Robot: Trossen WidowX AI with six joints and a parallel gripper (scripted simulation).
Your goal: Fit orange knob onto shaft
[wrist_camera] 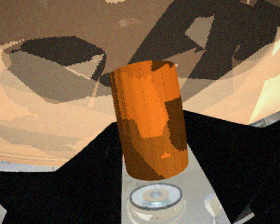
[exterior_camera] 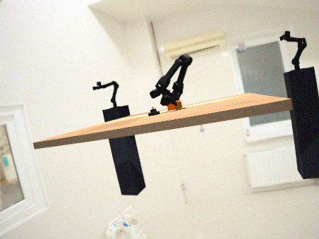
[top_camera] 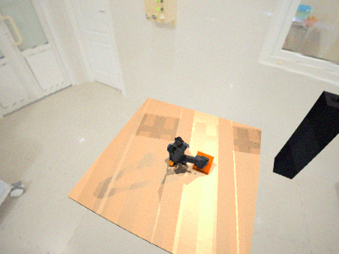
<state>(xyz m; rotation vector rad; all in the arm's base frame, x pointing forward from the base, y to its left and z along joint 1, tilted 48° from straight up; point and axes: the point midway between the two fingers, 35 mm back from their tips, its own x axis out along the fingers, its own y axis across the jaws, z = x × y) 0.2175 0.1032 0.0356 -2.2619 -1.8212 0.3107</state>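
Right now my gripper tip is 10 mm below the orange knob. The rest, counted from my gripper tip: dark round pedestal: 80 mm ahead, 170 mm to the right.
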